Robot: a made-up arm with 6 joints.
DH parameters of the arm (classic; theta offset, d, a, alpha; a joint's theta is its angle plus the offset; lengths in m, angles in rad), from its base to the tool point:
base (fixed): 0.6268 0 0.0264 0
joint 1: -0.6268 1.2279 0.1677 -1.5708
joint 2: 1.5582 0 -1.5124 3.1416
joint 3: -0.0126 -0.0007 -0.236 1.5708
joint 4: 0 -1.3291 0.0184 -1.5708
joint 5: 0 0.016 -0.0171 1.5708
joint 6: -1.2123 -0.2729 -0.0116 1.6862
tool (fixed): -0.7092 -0.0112 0 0
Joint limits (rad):
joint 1: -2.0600..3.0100
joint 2: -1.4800..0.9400
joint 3: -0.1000..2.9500
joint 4: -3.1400..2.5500
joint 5: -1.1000..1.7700
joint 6: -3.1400..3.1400
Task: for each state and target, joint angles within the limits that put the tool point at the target. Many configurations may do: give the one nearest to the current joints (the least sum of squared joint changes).
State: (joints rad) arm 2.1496 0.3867 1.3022 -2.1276 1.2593 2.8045
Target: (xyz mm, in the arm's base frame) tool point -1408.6 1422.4 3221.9
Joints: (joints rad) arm 2.4631 0.4622 0.8994 -2.2303 1.4692 2.7910
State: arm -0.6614 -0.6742 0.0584 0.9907 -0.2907 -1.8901
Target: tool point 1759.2 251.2 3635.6
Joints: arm 0.1525 0.1824 0.6481 1.0033 -0.0770 -1.8957
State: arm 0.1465 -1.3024 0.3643 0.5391 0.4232 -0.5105
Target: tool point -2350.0 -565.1 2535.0
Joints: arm 0.2520 -1.4684 0.6473 0.5285 0.4363 -0.5080
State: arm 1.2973 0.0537 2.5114 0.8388 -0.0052 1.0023
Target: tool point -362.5 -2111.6 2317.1
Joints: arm 1.3863 -0.4870 2.6391 0.8393 0.0015 1.0019
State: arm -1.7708 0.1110 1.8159 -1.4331 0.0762 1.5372
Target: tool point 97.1 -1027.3 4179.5
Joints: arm -1.4781 0.4821 1.7987 -1.4409 0.0214 1.5344
